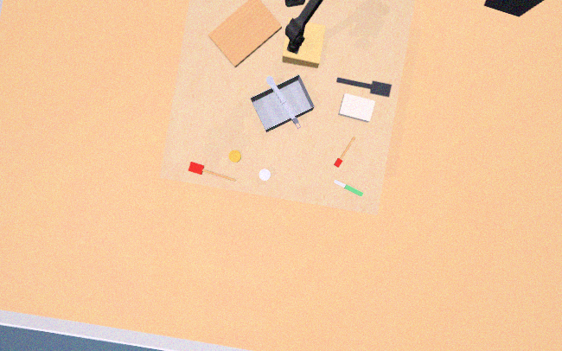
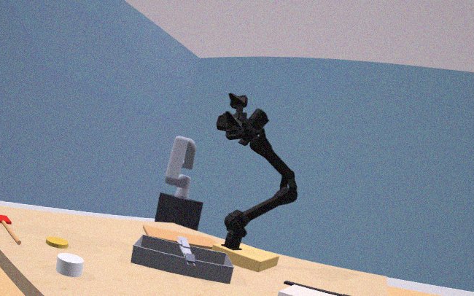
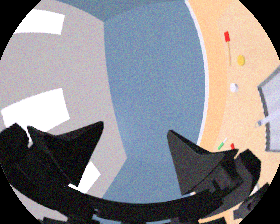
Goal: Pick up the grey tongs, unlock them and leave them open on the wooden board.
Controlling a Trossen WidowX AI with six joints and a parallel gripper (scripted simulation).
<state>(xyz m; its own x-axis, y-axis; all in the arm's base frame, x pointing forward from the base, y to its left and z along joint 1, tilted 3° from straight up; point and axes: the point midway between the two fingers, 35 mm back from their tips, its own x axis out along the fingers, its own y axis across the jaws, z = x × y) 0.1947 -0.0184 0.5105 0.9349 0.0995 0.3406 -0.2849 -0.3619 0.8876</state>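
The roasting tin lies 80 mm ahead of my gripper tip, 20 mm to the left of it and 550 mm below it. The rest, counted from my gripper tip: yellow disc: 450 mm ahead, 150 mm to the right, 570 mm below; wooden board: 260 mm behind, 320 mm to the right, 570 mm below; white block: 40 mm behind, 440 mm to the left, 560 mm below.
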